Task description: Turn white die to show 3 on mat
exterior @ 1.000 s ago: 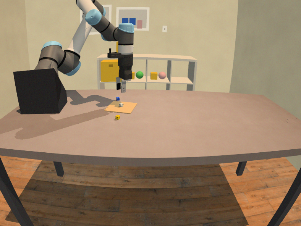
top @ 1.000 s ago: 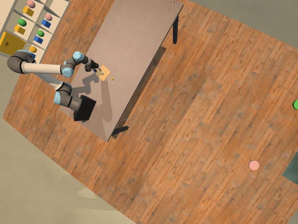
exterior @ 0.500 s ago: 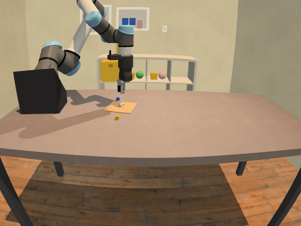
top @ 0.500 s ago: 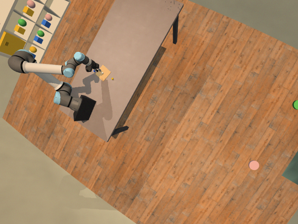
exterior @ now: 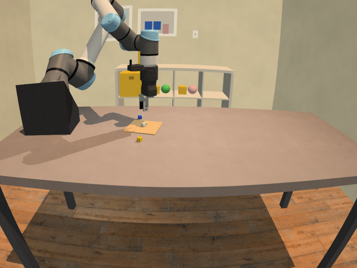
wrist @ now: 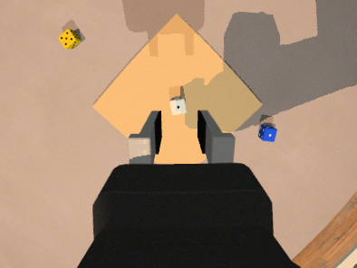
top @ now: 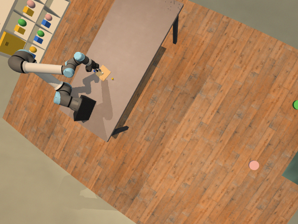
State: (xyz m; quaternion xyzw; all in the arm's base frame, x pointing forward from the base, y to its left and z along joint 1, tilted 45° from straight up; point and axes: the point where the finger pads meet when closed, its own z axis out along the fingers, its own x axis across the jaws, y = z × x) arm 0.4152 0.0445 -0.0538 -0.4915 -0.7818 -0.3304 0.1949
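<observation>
Now: the white die 9 cm below my hand. Round my hand: yellow die 2 cm behind, 14 cm to the right, 9 cm below; then mat 10 cm below; then blue die 2 cm behind, 11 cm to the left, 9 cm below.
</observation>
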